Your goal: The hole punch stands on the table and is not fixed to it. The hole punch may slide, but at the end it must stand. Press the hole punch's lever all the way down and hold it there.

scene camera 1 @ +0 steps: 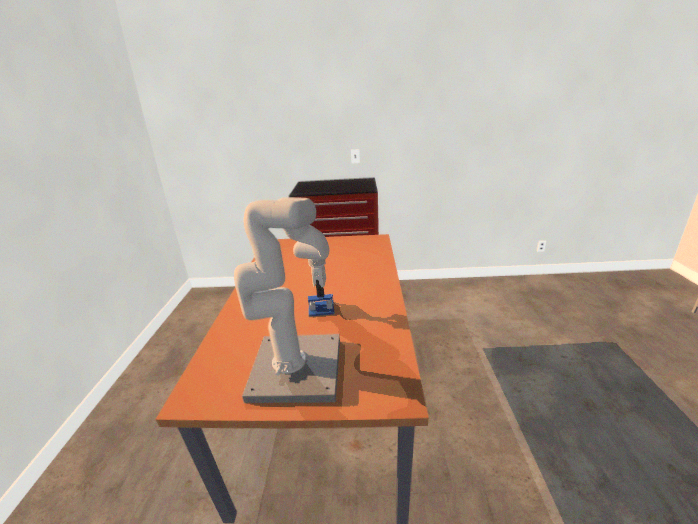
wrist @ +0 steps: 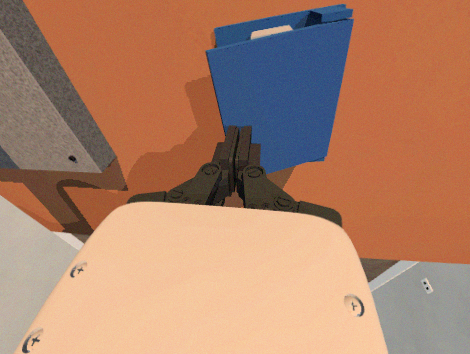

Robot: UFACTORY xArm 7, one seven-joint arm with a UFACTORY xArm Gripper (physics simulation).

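Where they show: gripper, fingertip midpoint: [scene camera 1: 320, 296] [wrist: 240, 142]; arm's base, link origin: [scene camera 1: 289, 361].
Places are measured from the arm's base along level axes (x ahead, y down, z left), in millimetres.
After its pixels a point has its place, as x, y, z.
The blue hole punch [scene camera 1: 321, 310] @(372, 24, -45) stands upright on the orange table [scene camera 1: 225, 372] @(-43, 36, 246) [wrist: 410, 150] @(581, 36, -97), beyond the robot's base. In the wrist view its broad blue lever [wrist: 282, 90] @(396, -33, -17) fills the upper middle, with a narrow gap and a pale part showing at its far edge. My gripper [scene camera 1: 320, 295] @(370, -55, -50) [wrist: 240, 142] @(370, -55, -50) is shut and empty, pointing down. Its fingertips are over the lever, near the lever's left and lower edge in the wrist view. Whether the tips touch the lever, and how far down the lever is, I cannot tell.
The robot's grey base plate [scene camera 1: 259, 380] @(-101, 2, 80) [wrist: 45, 107] @(150, -3, -66) lies on the near part of the table. A red drawer cabinet [scene camera 1: 349, 212] stands behind the table's far end. A dark mat [scene camera 1: 592, 406] lies on the floor at the right.
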